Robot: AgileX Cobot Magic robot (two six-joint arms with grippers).
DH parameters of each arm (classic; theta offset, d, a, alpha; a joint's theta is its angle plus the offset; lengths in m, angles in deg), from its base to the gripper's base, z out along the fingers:
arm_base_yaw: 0 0.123 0 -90
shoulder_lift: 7.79 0 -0.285 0
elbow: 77.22 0 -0.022 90
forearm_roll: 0 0.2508 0 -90
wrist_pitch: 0 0 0.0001 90
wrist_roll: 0 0.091 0 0
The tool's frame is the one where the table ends.
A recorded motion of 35 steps. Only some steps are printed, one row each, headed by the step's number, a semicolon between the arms.
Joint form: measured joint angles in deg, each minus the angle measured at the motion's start. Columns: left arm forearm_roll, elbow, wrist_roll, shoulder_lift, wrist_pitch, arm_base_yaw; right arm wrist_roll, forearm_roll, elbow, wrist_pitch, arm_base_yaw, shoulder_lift.
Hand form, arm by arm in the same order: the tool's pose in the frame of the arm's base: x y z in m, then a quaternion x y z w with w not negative. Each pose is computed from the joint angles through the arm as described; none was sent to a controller.
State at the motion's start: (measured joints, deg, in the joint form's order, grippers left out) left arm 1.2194 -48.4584 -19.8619 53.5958 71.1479 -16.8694; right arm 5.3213 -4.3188 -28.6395 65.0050 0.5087 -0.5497
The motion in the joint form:
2: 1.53 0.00 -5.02 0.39 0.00 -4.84; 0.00 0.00 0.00 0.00 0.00 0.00
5: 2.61 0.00 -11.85 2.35 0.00 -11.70; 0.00 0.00 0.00 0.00 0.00 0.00
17: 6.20 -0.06 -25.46 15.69 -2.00 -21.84; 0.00 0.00 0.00 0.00 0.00 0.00
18: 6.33 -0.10 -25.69 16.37 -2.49 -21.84; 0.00 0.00 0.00 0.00 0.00 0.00
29: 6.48 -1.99 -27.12 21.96 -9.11 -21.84; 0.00 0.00 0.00 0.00 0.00 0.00
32: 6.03 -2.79 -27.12 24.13 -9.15 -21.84; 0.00 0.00 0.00 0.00 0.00 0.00
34: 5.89 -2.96 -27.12 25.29 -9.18 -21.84; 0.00 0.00 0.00 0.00 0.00 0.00
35: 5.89 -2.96 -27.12 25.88 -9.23 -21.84; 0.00 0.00 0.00 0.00 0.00 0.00
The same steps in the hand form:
2: 0.1360 -0.0497 0.3074 -0.02328 0.98670 -0.04120 0.15548; -0.0096 -0.0063 0.2715 0.03950 0.86810 -0.01242 0.49467
5: 0.1353 -0.0671 0.3025 -0.02094 0.98908 -0.04299 0.13942; -0.0096 -0.0063 0.2715 0.03950 0.86810 -0.01242 0.49467
17: 0.1565 -0.1113 0.2638 -0.03720 0.99644 0.01607 0.07394; -0.0096 -0.0063 0.2715 0.03950 0.86810 -0.01242 0.49467
18: 0.1586 -0.1128 0.2618 -0.03823 0.99640 0.01744 0.07358; -0.0096 -0.0063 0.2715 0.03950 0.86810 -0.01242 0.49467
29: 0.1804 -0.1308 0.2510 -0.04452 0.99479 -0.00146 0.09174; -0.0096 -0.0063 0.2715 0.03950 0.86810 -0.01242 0.49467
32: 0.1855 -0.1357 0.2459 -0.04547 0.99570 0.00353 0.08062; -0.0096 -0.0063 0.2715 0.03950 0.86810 -0.01242 0.49467
34: 0.1877 -0.1377 0.2420 -0.04552 0.99622 0.00823 0.07359; -0.0096 -0.0063 0.2715 0.03950 0.86810 -0.01242 0.49467
35: 0.1887 -0.1385 0.2396 -0.04523 0.99645 0.01131 0.07005; -0.0096 -0.0063 0.2715 0.03950 0.86810 -0.01242 0.49467

